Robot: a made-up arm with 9 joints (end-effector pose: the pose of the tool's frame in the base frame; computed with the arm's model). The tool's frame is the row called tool.
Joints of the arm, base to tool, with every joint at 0 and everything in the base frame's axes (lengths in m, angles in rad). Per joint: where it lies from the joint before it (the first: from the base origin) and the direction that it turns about. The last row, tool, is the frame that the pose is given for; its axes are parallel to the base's.
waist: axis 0 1 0 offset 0 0 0.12
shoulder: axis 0 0 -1 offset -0.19 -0.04 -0.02
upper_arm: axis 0 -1 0 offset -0.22 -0.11 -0.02
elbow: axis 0 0 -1 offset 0.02 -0.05 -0.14
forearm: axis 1 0 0 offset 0.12 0.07 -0.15
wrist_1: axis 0 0 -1 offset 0.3 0.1 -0.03
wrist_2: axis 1 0 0 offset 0.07 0.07 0.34
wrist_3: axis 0 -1 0 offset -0.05 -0.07 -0.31
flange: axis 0 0 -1 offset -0.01 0.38 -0.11
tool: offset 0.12 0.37 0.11
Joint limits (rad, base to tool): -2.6..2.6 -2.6..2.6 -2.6..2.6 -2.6..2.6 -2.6..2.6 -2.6..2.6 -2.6..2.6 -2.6..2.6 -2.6..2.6
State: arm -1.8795 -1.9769 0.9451 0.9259 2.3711 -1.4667 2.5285 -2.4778 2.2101
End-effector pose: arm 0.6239 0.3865 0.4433 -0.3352 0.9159 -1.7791
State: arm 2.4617 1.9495 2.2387 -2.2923 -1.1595 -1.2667 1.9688 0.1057 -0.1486
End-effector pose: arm 0.2042 -0.2464 1.3796 1.5013 -1.3339 -0.6402
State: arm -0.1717 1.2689 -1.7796 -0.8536 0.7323 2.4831 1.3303 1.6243 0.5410
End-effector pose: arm -0.1700 0.0298 -0.8159 -2.1000 0.5237 -1.8796
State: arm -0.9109 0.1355 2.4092 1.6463 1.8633 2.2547 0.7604 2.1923 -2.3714
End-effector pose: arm -0.6103 -0.9436 0.3289 1.2148 -2.0109 0.8070
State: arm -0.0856 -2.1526 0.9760 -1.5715 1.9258 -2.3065 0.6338 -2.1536 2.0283
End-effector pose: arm -0.2142 0.0012 -0.4251 -1.4445 0.8642 -1.7385
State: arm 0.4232 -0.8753 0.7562 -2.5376 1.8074 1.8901 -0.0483 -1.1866 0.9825
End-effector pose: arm -0.8564 -0.5607 -0.5299 -2.2899 0.4172 -0.2982
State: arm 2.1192 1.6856 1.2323 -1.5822 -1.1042 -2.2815 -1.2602 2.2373 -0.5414
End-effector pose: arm -0.0335 -0.5895 0.1108 2.9883 0.7513 -0.4423
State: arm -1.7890 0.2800 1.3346 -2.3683 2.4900 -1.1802 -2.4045 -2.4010 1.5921
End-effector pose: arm 0.5866 0.1751 0.7437 -0.2731 -1.4958 -2.3604
